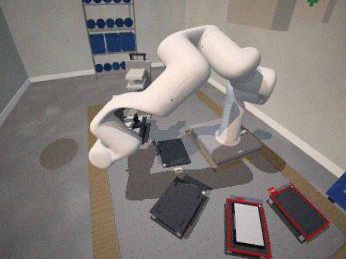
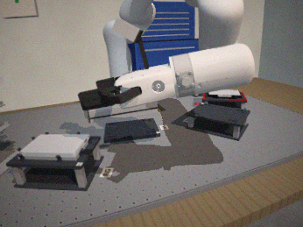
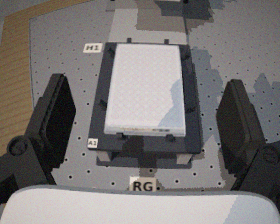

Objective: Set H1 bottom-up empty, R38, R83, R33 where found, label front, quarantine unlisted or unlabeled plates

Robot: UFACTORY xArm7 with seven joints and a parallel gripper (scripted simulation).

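My gripper is now 30 mm past the white well plate, 100 mm to the left of it and 110 mm above it. From my hand the other things lie so: raised regrip nest RG: 30 mm behind, 100 mm to the right, 120 mm below; plate labelled R83: 90 mm behind, 270 mm to the right, 30 mm above; RG label: 180 mm below.
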